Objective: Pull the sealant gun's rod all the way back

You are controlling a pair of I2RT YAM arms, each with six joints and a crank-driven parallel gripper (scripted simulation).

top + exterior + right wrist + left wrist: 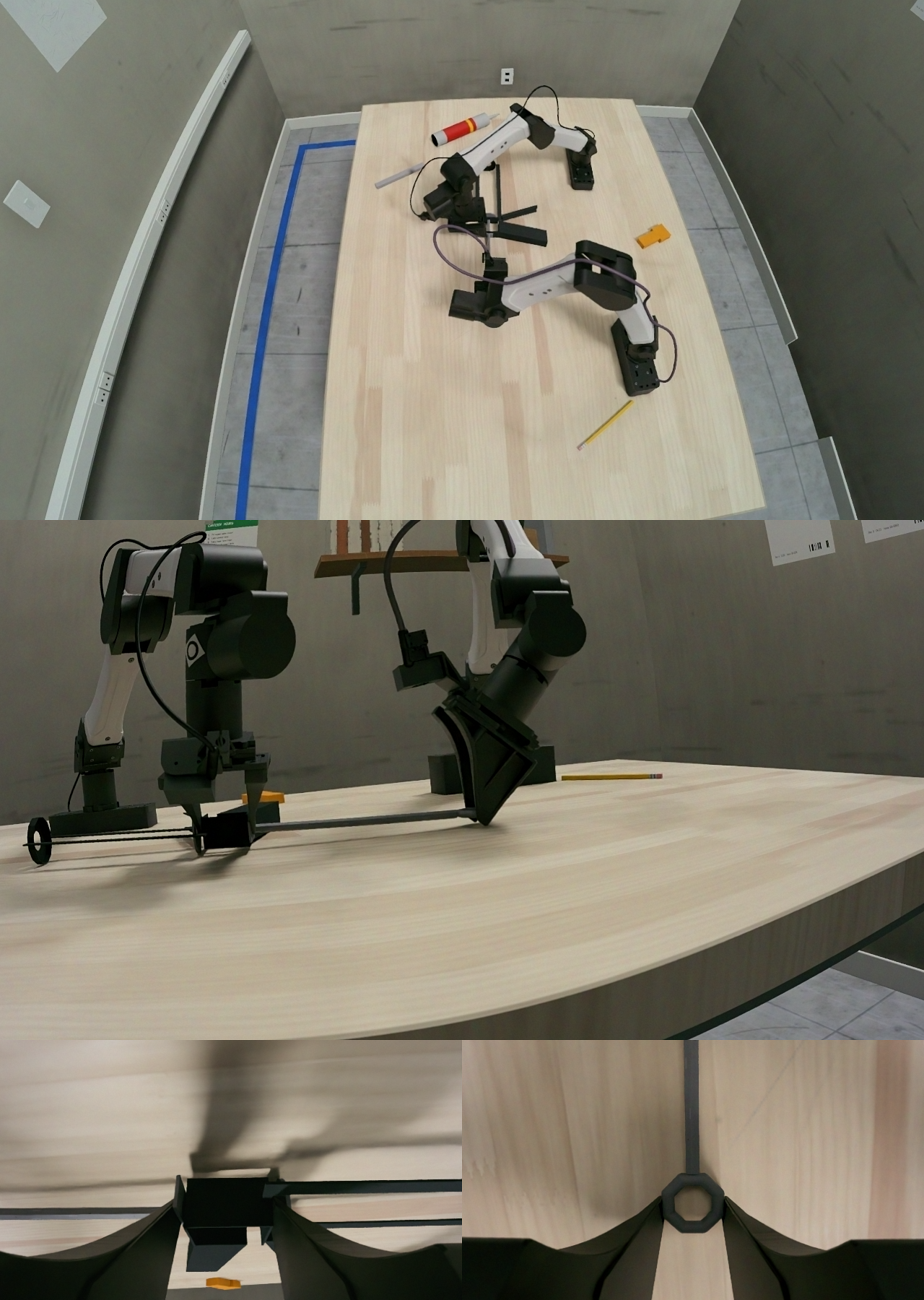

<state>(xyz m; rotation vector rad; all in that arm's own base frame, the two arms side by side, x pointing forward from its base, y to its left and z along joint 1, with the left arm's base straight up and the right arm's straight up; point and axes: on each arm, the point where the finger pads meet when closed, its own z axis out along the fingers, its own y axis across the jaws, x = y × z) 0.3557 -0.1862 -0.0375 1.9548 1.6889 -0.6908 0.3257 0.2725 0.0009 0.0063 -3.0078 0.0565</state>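
The thumb plate lies 1 cm behind my right hand and 3 cm to the left of it. Also, from my right hand: sealant cartridge: 1 cm ahead, 44 cm to the right; then orange block: 53 cm behind, 6 cm to the left, 2 cm below; then grey bar: 25 cm ahead, 25 cm to the right, 2 cm below.
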